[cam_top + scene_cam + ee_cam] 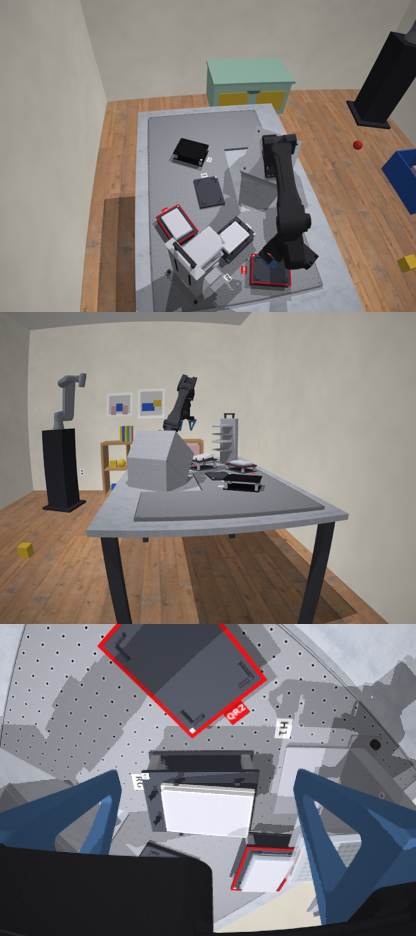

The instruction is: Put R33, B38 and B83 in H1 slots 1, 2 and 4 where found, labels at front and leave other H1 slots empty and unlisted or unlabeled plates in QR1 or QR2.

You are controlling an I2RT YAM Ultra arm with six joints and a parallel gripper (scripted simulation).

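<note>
My hand is 17 cm above the white 96-well plate, 13 cm short of it and 12 cm to the left of it. The rest, counted from my hand: H1 deck label (24 cm below, 13 cm ahead, 3 cm to the left); regrip nest RG (19 cm below, 13 cm to the right, 12 cm ahead); quarantine nest QR2 (21 cm below, 4 cm behind).
</note>
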